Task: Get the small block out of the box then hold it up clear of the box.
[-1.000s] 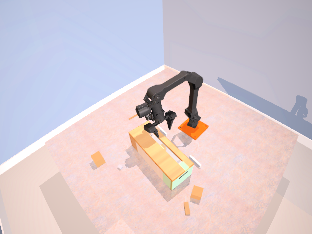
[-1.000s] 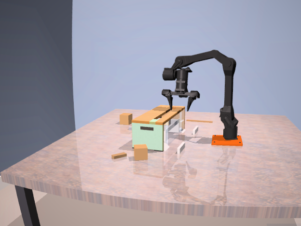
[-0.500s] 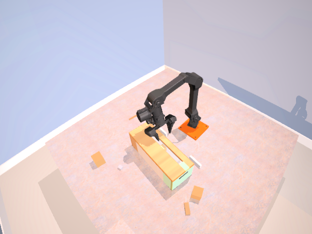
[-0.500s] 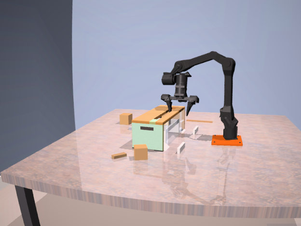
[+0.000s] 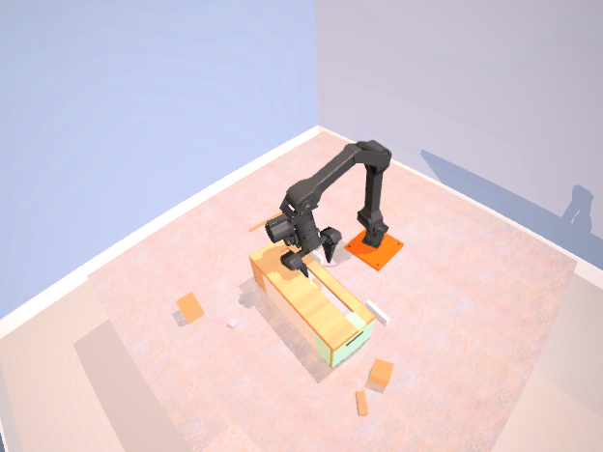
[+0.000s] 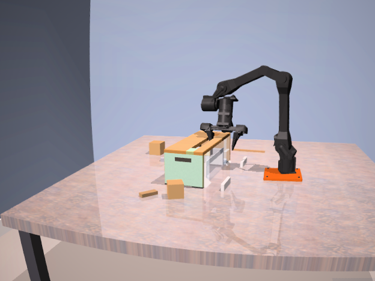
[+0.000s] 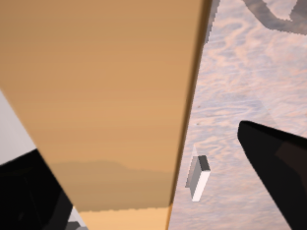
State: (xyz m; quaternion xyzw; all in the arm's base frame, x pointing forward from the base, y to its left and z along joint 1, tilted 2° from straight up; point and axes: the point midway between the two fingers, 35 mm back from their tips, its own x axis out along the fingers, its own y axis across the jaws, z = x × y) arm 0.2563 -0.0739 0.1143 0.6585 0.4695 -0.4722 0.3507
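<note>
The tan block is 60 mm ahead of my gripper tip and 20 mm to the left of it. From my gripper tip the other things lie so: box (50 mm ahead, 30 mm to the left, 20 mm below); thin stick (320 mm to the right, 150 mm behind, 80 mm below).
</note>
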